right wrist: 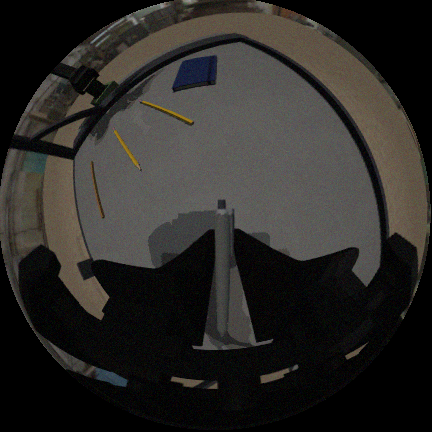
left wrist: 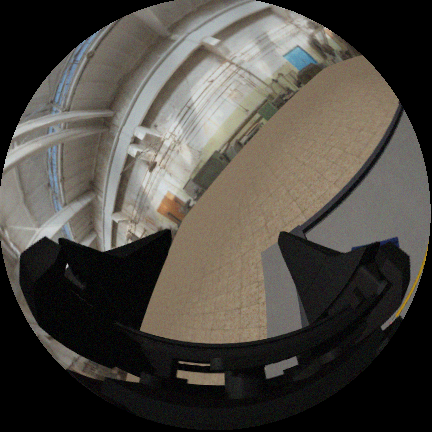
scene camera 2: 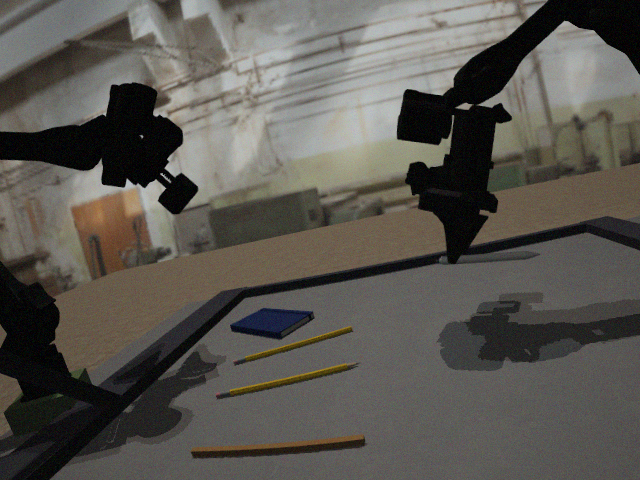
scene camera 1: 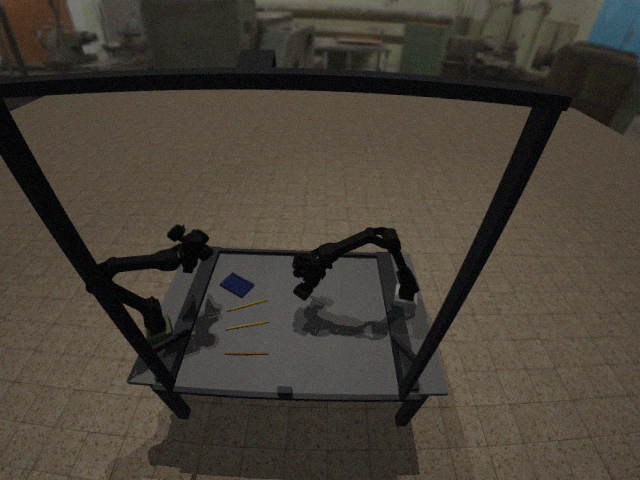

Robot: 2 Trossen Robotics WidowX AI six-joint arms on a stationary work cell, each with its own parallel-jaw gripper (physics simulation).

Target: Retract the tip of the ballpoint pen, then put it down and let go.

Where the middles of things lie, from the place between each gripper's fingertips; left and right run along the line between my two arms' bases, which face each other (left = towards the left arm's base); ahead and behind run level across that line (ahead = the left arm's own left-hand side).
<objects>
Now: right hand 40 mm to the left of the ballpoint pen (right wrist: 223, 222) and 30 mm past it. Also, from my right hand: blue notepad (scene camera 2: 276, 323) 300 mm to the left, 160 mm ahead, 80 mm below.
Now: the blue notepad 32 cm below my left hand, 14 cm to the right of it and 4 cm behind it. Also, from my left hand: ballpoint pen (48 cm to the right, 23 cm below, 23 cm behind).
</objects>
